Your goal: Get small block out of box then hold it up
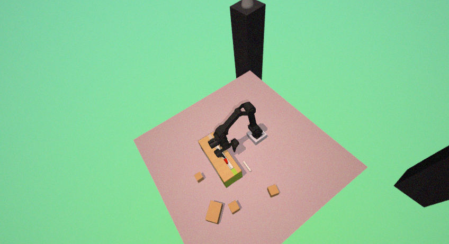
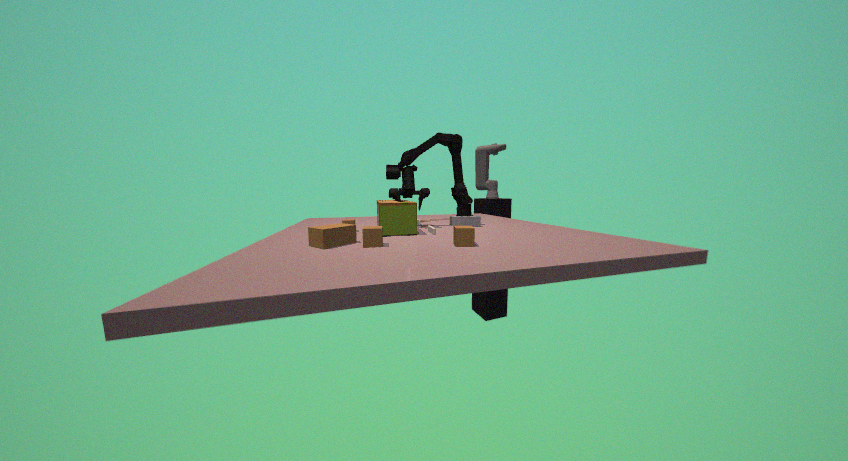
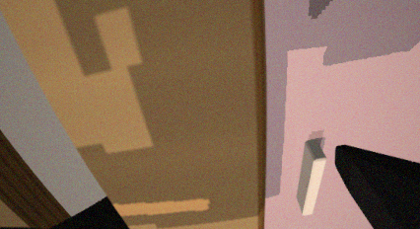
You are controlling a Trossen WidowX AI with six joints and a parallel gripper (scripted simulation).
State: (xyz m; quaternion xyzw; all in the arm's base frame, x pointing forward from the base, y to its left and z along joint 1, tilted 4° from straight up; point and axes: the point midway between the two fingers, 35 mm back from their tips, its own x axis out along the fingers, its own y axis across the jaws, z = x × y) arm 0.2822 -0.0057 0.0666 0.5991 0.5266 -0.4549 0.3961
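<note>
Now: the box 3 cm to the right of my gripper tip, 3 cm ahead of it and 2 cm below it. Also, from my gripper tip: small red block (6 cm ahead, 2 cm to the left).
</note>
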